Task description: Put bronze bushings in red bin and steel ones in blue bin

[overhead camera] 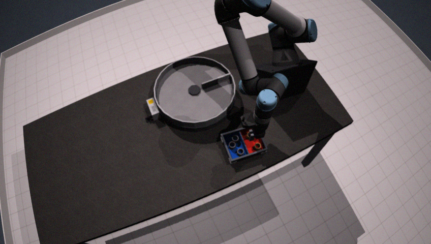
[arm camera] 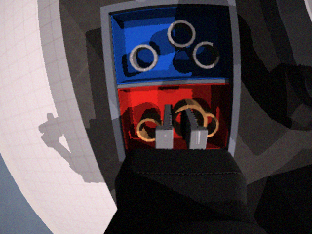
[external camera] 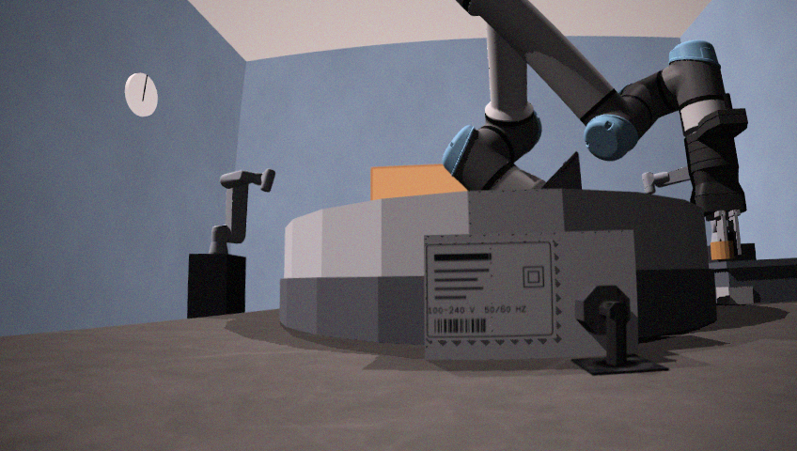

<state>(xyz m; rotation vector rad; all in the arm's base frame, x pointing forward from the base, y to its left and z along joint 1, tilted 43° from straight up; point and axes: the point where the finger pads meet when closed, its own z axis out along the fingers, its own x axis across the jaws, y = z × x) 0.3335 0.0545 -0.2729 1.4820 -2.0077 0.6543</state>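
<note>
My gripper is now 30 mm short of the red bin, 10 mm to the left of it and 50 mm above it. Also, from my hand: grey turntable (110 mm ahead, 380 mm to the right, 30 mm below).
</note>
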